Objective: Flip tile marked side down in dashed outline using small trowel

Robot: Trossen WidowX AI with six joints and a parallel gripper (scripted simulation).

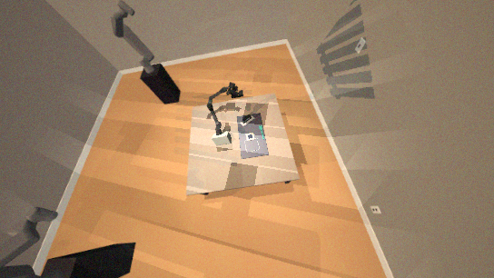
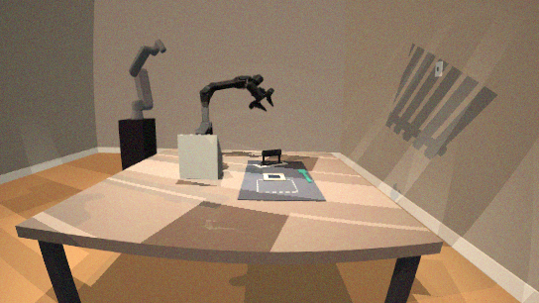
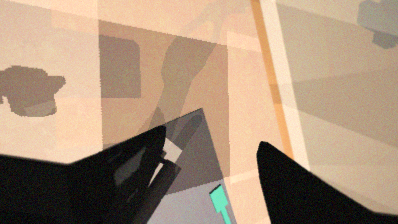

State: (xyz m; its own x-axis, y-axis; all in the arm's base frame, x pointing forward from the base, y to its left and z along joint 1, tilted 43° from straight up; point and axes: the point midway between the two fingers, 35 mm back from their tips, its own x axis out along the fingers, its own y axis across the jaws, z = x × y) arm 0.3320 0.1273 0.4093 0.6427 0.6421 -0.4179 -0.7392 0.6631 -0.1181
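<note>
The trowel lies 29 cm below my gripper tip and 16 cm to the right of it. The rest, counted from my gripper tip: small pale tile: 41 cm to the right, 32 cm below, 3 cm ahead; dark mat: 37 cm to the right, 35 cm below, 5 cm ahead; small green t-shaped piece: 34 cm to the right, 32 cm below, 19 cm ahead.
</note>
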